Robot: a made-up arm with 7 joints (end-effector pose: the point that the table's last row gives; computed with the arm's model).
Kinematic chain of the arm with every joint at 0, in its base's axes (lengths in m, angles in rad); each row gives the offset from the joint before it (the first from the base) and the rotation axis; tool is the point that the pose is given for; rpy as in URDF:
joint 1: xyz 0 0 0.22 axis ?
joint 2: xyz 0 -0.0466 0.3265 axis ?
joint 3: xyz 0 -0.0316 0.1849 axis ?
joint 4: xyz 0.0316 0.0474 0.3 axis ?
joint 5: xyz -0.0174 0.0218 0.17 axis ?
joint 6: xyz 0 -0.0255 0.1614 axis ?
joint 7: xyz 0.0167 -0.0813 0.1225 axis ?
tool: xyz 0 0 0 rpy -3.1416 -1.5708 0
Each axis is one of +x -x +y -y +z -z.
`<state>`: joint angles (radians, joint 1 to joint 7).
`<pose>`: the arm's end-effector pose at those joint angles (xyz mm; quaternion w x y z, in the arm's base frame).
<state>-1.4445 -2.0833 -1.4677 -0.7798 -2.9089 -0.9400 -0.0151</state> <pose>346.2 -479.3 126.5 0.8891 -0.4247 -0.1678 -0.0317</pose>
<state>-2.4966 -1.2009 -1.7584 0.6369 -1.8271 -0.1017 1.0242</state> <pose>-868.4 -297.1 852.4 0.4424 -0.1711 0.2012 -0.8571</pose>
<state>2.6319 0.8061 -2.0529 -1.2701 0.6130 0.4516 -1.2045</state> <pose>167.1 -424.5 1088.5 0.1813 0.1148 -0.0049 0.9767</pose>
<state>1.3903 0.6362 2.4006 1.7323 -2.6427 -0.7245 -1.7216</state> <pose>-265.8 -638.5 752.8 0.5893 0.0322 0.0552 0.8054</pose>
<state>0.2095 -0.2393 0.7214 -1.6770 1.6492 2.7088 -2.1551</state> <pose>18.3 -205.4 1123.4 0.4399 0.1417 0.7073 -0.5349</pose>
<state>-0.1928 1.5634 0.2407 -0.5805 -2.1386 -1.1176 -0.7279</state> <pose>-714.2 10.8 240.2 0.3350 -0.3382 0.4484 -0.7565</pose>
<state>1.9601 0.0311 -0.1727 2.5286 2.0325 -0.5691 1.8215</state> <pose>-162.3 221.8 667.2 0.5428 0.3811 -0.1569 -0.7318</pose>
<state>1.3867 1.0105 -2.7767 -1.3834 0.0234 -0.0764 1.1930</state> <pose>-155.1 -270.7 1168.6 0.0512 0.0002 -0.5858 0.8088</pose>
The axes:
joint 1: +z
joint 2: -y
joint 3: +z
joint 4: +y
joint 5: +z
joint 6: -y
joint 7: +x

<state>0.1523 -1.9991 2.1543 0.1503 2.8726 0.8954 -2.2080</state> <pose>891.9 132.1 385.1 0.4489 -0.0596 0.8558 -0.2501</pose>
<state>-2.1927 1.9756 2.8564 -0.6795 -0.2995 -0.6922 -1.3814</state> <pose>430.5 732.9 410.4 0.2223 0.4105 0.8512 -0.2397</pose>
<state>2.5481 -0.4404 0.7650 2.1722 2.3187 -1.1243 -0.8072</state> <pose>-354.9 -154.5 771.1 0.0075 0.1553 0.0012 0.9878</pose>
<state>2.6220 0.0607 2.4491 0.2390 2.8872 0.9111 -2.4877</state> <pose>303.2 -112.6 1399.3 0.3728 -0.0496 0.1955 0.9057</pose>
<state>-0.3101 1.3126 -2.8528 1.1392 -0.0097 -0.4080 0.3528</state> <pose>-735.4 58.1 281.0 0.5959 0.1498 0.7857 -0.0718</pose>
